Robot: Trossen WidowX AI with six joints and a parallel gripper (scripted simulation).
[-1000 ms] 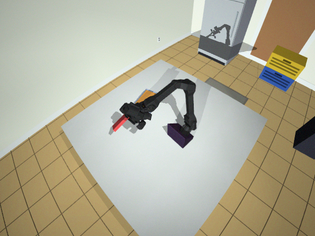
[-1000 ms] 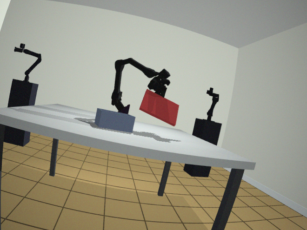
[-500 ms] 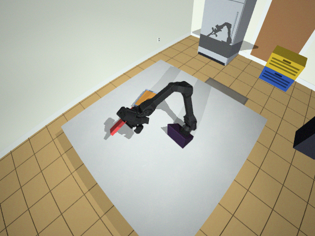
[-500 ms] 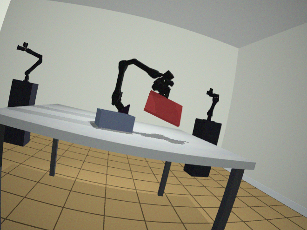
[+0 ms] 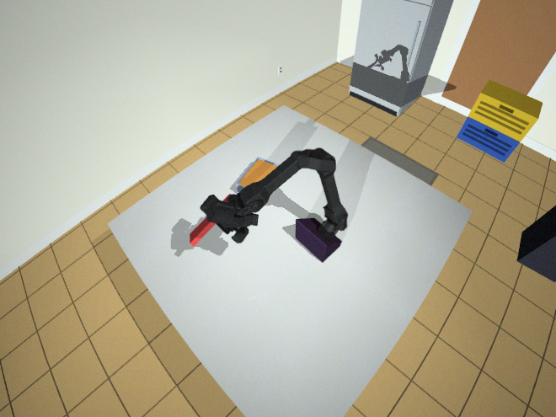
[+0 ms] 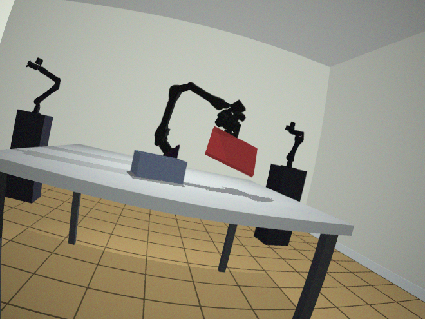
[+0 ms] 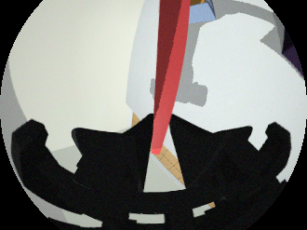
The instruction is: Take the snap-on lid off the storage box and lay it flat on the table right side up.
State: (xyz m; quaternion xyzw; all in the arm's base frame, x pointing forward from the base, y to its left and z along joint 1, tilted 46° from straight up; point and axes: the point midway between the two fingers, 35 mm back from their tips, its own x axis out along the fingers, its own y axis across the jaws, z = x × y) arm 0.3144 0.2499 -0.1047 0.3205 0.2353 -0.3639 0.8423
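The red lid is 60 mm below my gripper tip, 60 mm ahead of it and 20 mm to the right of it. From my gripper tip the other things lie so: blue-grey storage box 350 mm to the right, 190 mm below, 110 mm ahead.
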